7 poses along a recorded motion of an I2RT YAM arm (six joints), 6.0 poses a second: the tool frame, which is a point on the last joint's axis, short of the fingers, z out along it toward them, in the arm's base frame.
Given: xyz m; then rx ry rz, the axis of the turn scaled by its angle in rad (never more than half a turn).
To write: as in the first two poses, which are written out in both.
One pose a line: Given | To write
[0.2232 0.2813 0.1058 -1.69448 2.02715 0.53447] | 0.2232 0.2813 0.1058; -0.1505 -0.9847 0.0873; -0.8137 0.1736 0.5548; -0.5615 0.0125 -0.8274
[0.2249 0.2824 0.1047 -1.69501 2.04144 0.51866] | 0.2249 0.2824 0.1047; -0.1566 -0.9835 0.0910; -0.8207 0.1809 0.5419; -0.5494 0.0101 -0.8355
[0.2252 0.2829 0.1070 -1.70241 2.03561 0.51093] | 0.2252 0.2829 0.1070; -0.1491 -0.9844 0.0934; -0.8236 0.1759 0.5392; -0.5472 0.0034 -0.8370
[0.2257 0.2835 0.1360 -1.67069 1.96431 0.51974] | 0.2257 0.2835 0.1360; -0.1170 -0.9845 0.1303; -0.7913 0.1717 0.5868; -0.6001 -0.0344 -0.7992
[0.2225 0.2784 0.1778 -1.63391 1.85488 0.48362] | 0.2225 0.2784 0.1778; -0.0496 -0.9777 0.2039; -0.7537 0.1706 0.6347; -0.6553 -0.1222 -0.7454
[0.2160 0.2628 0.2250 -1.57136 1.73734 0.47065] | 0.2160 0.2628 0.2250; 0.0181 -0.9619 0.2727; -0.6928 0.1846 0.6972; -0.7209 -0.2015 -0.6630
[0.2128 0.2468 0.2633 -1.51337 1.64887 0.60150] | 0.2128 0.2468 0.2633; 0.0368 -0.9707 0.2376; -0.5897 0.1708 0.7894; -0.8068 -0.1692 -0.5661
